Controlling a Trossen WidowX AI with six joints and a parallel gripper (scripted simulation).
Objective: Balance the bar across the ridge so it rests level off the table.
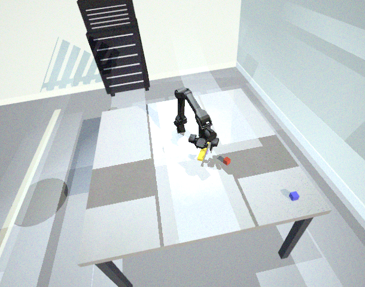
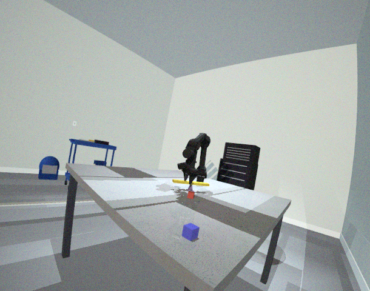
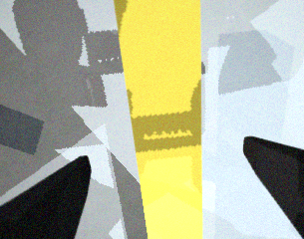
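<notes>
Right now the yellow bar is 3 cm behind my gripper tip and 1 cm to the left of it. The rest, counted from my gripper tip: blue cube 44 cm ahead, 39 cm to the left, 3 cm below; then red cube 12 cm to the left, 11 cm ahead, 3 cm below.
</notes>
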